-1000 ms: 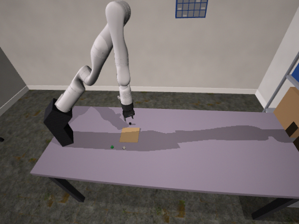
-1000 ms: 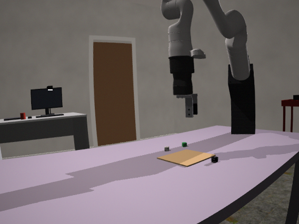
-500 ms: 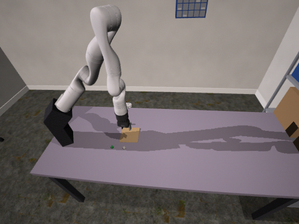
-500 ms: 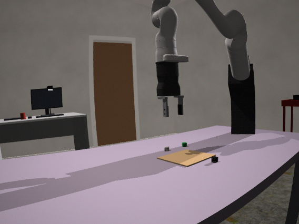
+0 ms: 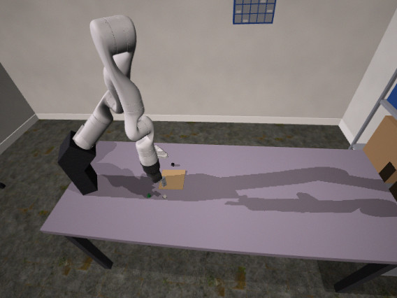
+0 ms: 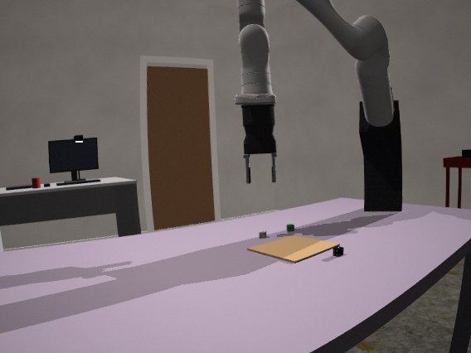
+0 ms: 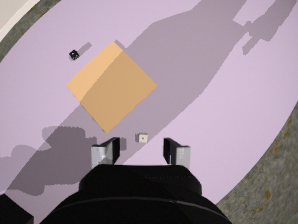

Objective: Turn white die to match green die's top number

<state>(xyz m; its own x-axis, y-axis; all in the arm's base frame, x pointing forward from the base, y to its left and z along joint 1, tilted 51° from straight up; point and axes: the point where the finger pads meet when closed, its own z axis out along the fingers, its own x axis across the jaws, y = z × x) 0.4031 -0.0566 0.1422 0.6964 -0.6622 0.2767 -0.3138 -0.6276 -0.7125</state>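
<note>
Now: hand 10 mm to the left of the white die and 140 mm above it. Also, from my hand: tan mat: 20 mm behind, 120 mm to the left, 150 mm below; green die: 90 mm behind, 30 mm to the right, 140 mm below; black die: 70 mm behind, 220 mm to the left, 140 mm below.
</note>
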